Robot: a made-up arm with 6 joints. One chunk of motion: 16 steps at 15 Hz.
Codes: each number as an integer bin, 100 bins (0 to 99) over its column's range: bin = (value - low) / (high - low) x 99, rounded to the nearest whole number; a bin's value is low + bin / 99 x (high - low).
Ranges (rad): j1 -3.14..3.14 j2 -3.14..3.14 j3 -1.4..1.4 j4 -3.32..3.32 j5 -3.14..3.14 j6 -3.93..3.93
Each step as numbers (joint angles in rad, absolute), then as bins.
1 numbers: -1.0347 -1.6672 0.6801 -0.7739 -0.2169 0.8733
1 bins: 33 23 74 38 46 60
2 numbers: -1.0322 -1.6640 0.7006 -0.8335 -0.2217 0.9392
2 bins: 33 23 74 37 46 61
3 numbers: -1.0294 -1.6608 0.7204 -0.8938 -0.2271 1.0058
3 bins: 33 23 75 36 46 62
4 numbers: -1.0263 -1.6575 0.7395 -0.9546 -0.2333 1.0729
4 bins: 33 23 76 35 46 63
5 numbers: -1.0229 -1.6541 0.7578 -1.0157 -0.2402 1.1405
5 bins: 33 23 76 34 46 64
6 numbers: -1.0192 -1.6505 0.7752 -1.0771 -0.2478 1.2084
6 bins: 33 23 77 33 46 65
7 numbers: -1.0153 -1.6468 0.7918 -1.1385 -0.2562 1.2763
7 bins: 33 24 77 33 45 66
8 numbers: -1.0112 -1.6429 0.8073 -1.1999 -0.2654 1.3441
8 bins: 34 24 78 32 45 66
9 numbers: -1.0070 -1.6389 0.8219 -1.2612 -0.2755 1.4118
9 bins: 34 24 79 31 45 67
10 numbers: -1.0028 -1.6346 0.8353 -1.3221 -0.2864 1.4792
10 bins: 34 24 79 30 45 68
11 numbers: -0.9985 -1.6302 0.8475 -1.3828 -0.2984 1.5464
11 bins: 34 24 79 29 45 69
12 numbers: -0.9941 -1.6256 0.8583 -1.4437 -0.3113 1.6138
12 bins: 34 24 80 28 45 70
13 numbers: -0.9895 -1.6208 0.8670 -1.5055 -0.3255 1.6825
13 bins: 34 24 80 27 44 71
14 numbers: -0.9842 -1.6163 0.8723 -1.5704 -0.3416 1.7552
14 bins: 34 24 80 26 44 72
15 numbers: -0.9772 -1.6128 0.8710 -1.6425 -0.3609 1.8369
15 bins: 34 24 80 25 44 73
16 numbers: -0.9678 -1.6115 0.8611 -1.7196 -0.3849 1.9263
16 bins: 34 24 80 24 43 74
